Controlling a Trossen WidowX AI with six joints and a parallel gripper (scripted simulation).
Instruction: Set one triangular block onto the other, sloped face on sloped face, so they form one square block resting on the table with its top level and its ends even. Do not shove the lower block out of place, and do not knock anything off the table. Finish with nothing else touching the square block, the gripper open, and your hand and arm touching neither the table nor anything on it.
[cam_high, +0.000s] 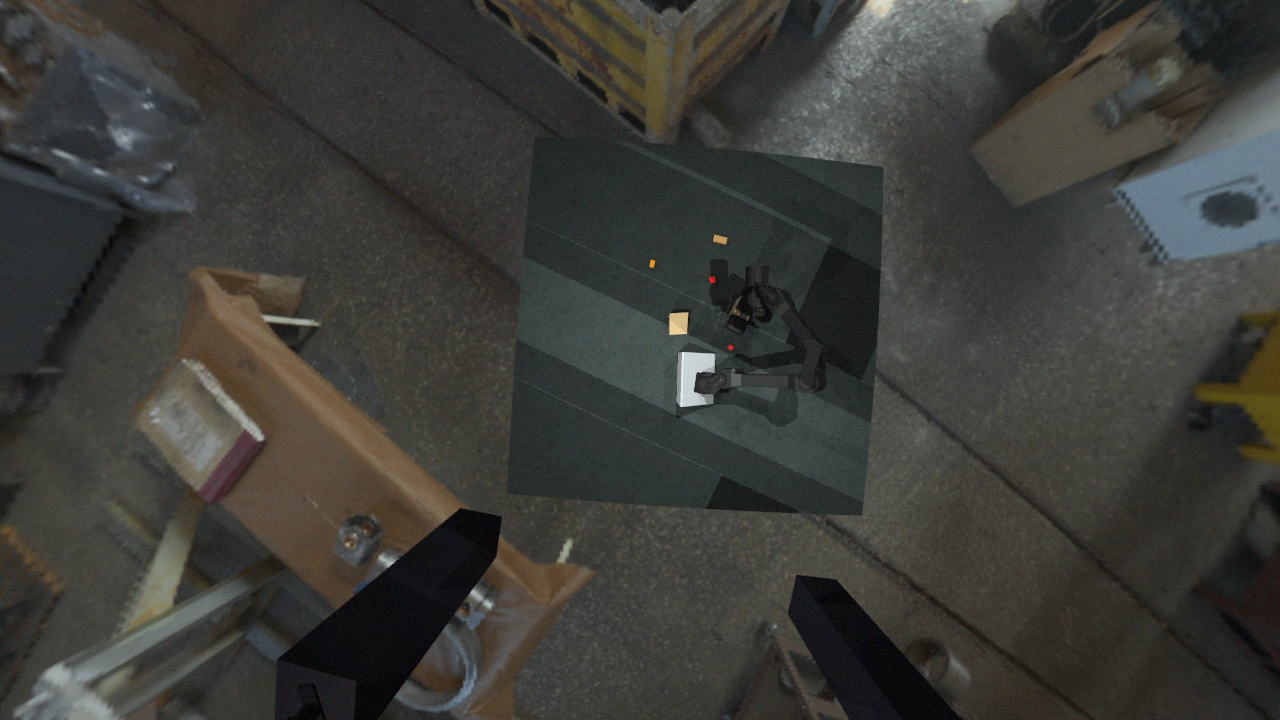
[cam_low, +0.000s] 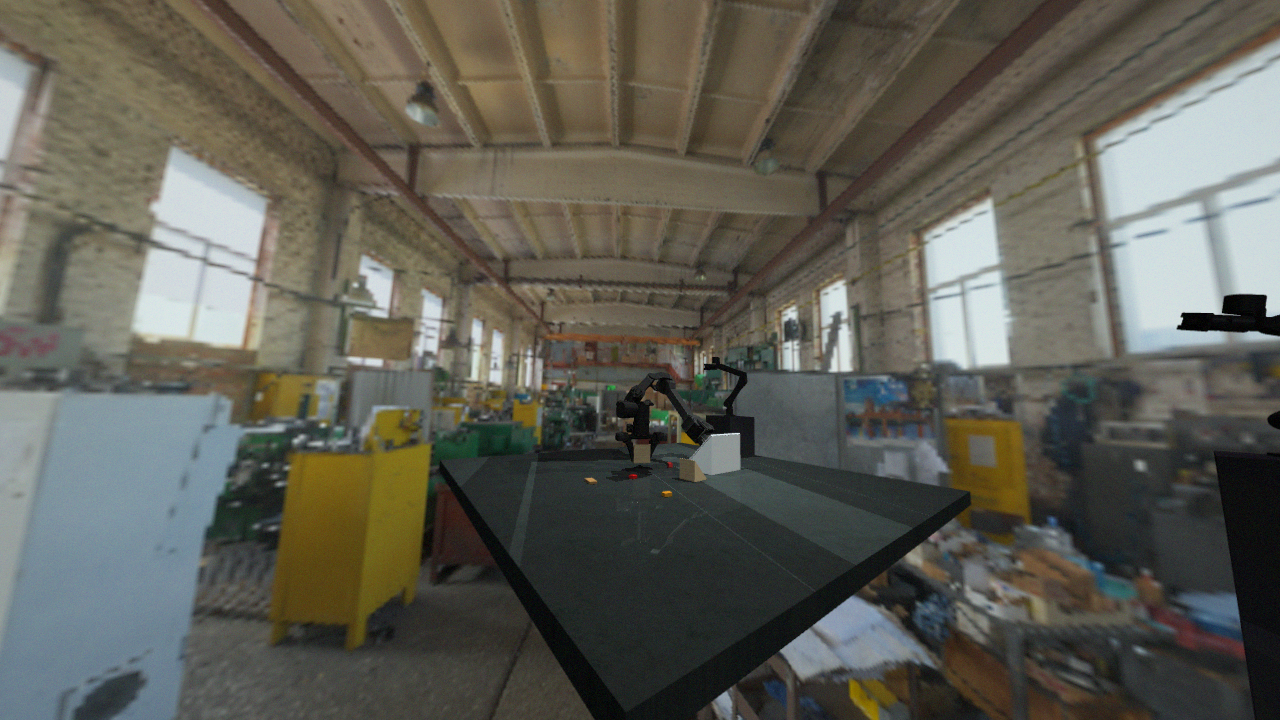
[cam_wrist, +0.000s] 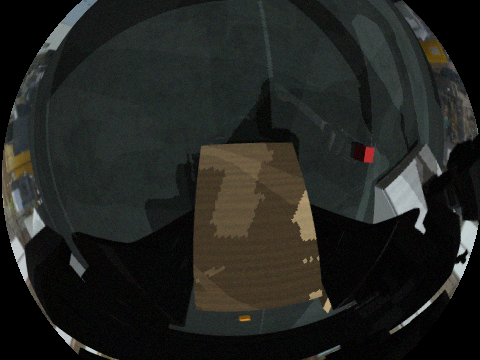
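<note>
The tan triangular block is 1 cm to the left of my gripper tip and 1 cm above it.
</note>
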